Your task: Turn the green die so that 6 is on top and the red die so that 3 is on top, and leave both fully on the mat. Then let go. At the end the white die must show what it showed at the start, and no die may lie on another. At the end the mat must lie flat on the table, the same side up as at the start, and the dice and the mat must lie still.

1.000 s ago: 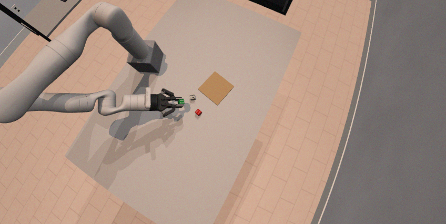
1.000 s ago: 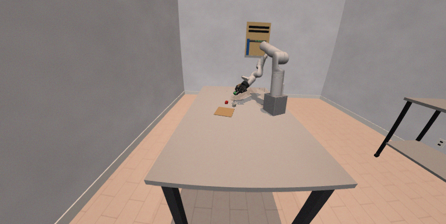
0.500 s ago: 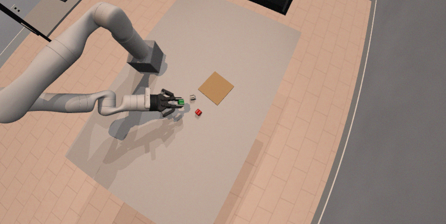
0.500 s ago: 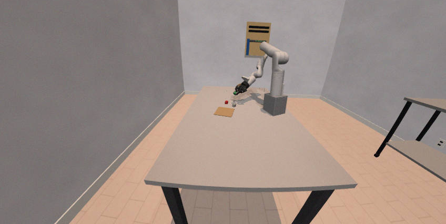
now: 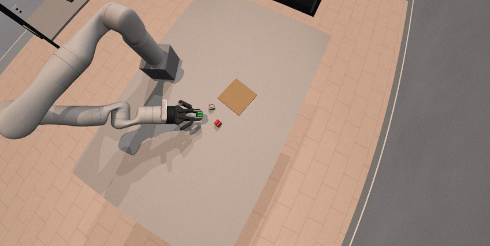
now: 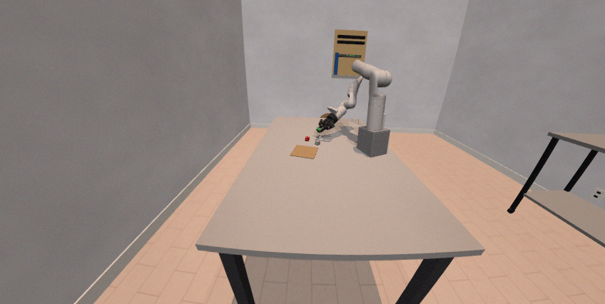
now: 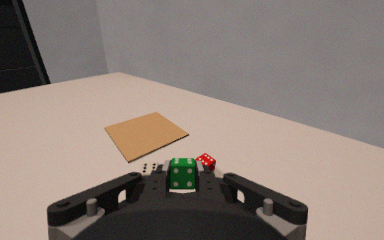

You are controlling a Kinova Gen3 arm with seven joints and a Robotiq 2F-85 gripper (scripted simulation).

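Now: the white die 20 mm ahead of my hand, 70 mm to the left of it and 70 mm below it. From my hand the other things lie so: green die: 10 mm ahead; red die: 80 mm ahead, 20 mm to the left, 70 mm below; tan mat: 100 mm ahead, 180 mm to the left, 80 mm below.
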